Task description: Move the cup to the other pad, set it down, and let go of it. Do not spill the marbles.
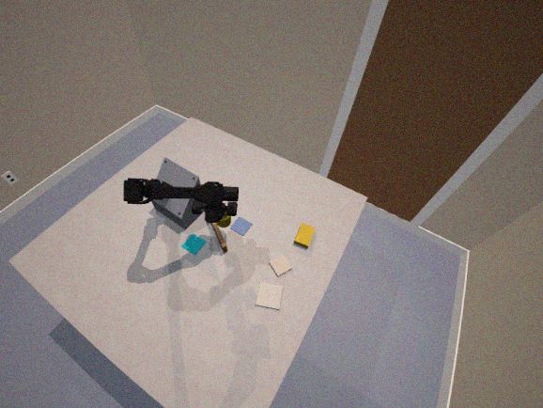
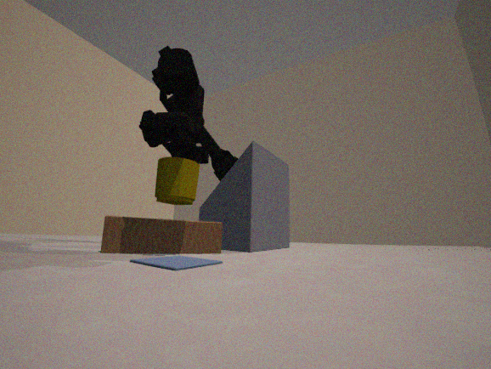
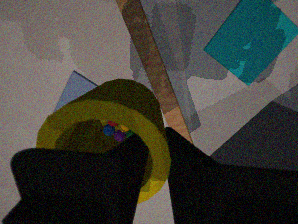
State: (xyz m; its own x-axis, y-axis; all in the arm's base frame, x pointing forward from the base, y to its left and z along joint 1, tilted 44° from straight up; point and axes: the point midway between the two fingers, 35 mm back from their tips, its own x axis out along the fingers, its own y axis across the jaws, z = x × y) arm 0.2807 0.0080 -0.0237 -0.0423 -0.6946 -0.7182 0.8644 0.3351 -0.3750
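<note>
My gripper tip is 10 cm above the wooden bar, 2 cm to the left of it and 1 cm short of it. Round my gripper tip: yellow cup: 2 cm ahead, 1 cm to the left; blue pad: 13 cm below, 8 cm to the left, 7 cm ahead.
</note>
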